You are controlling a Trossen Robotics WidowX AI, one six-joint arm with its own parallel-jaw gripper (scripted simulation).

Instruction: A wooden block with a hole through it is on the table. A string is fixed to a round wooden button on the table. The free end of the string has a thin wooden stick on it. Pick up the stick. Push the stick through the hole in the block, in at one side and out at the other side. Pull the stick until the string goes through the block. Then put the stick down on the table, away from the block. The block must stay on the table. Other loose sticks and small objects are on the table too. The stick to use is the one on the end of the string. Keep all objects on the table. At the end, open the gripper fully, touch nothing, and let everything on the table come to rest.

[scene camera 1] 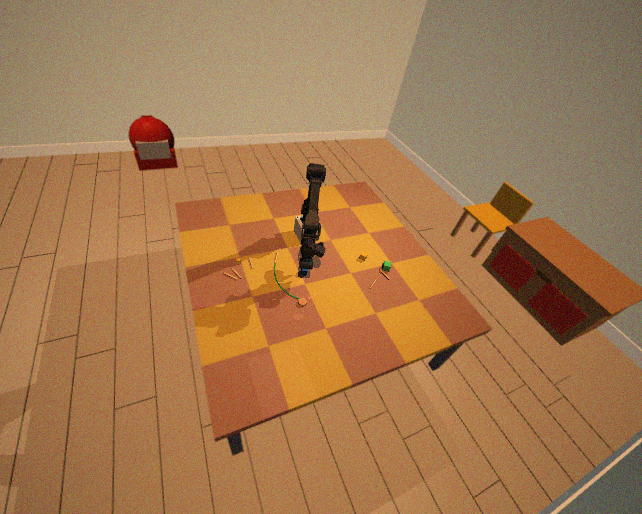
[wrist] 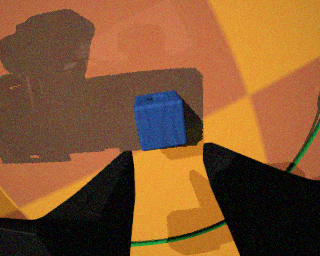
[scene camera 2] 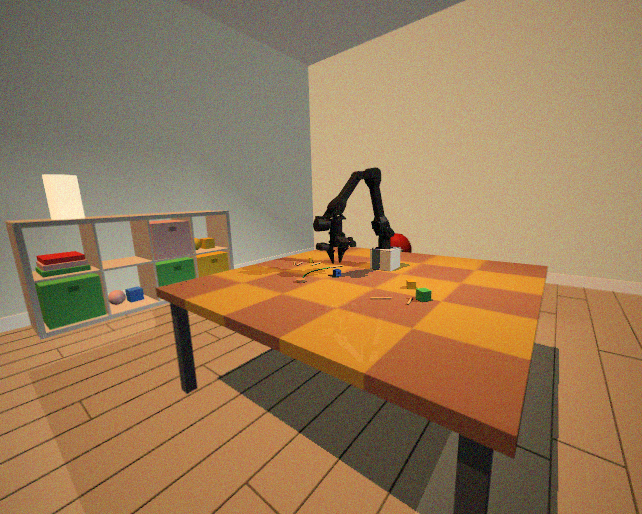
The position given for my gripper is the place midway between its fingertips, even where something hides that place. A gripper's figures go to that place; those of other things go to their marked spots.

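A blue cube point(wrist: 160, 119) sits 0.12 m from the lens. My gripper point(wrist: 168, 155) is at a distance of 0.10 m from the lens.
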